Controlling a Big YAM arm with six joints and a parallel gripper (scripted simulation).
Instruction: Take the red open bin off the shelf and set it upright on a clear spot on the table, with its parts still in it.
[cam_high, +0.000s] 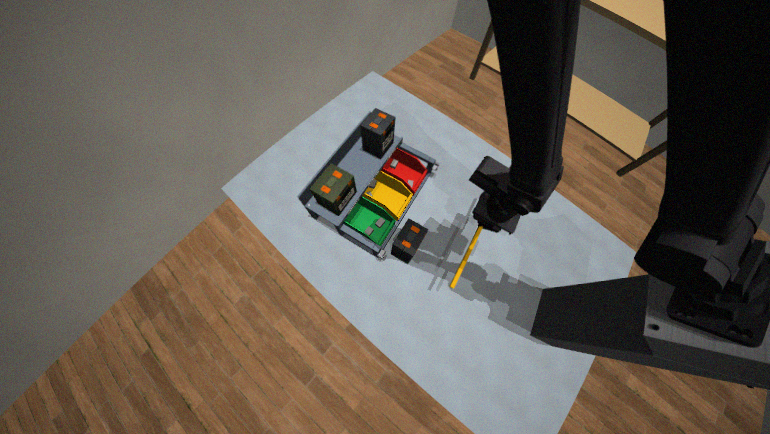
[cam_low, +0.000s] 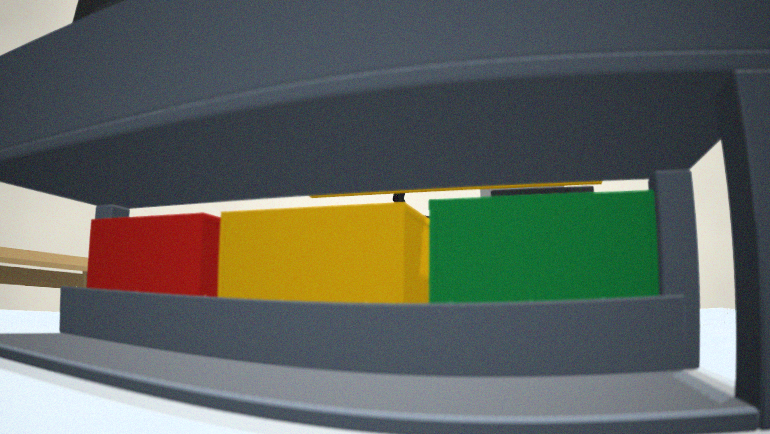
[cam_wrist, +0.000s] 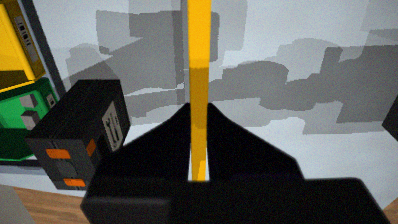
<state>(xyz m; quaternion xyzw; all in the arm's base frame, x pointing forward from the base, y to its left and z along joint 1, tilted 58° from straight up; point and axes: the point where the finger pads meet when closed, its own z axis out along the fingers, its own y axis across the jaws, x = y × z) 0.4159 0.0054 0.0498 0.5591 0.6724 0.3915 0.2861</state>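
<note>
The thin yellow rod is 1 cm below my hand. From my hand the other things lie so: green bin: 24 cm ahead, 22 cm to the left, 14 cm below; yellow bin: 28 cm ahead, 14 cm below, 11 cm to the left; red open bin: 32 cm ahead, 14 cm below, 1 cm to the left.
</note>
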